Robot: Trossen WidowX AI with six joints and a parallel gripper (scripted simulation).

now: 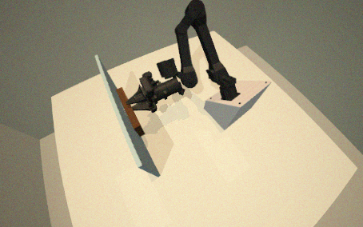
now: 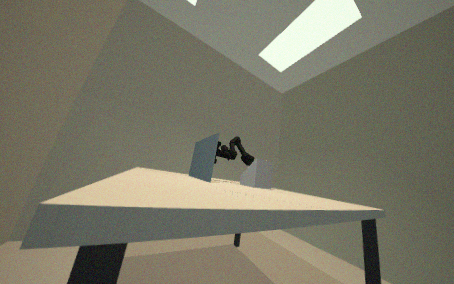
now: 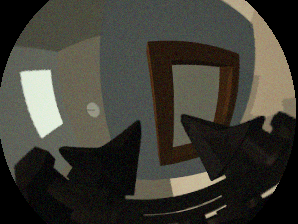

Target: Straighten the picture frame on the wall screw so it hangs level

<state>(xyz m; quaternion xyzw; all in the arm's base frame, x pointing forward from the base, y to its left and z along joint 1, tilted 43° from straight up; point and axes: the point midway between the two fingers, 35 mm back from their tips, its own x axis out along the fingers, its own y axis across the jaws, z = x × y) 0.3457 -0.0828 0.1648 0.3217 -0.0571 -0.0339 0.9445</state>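
My gripper tip is now 60 mm above the brown wooden picture frame, 10 mm to the left of it and 10 mm short of it. From my gripper tip the other things lie so: pale blue wall panel 70 mm below, 20 mm ahead.
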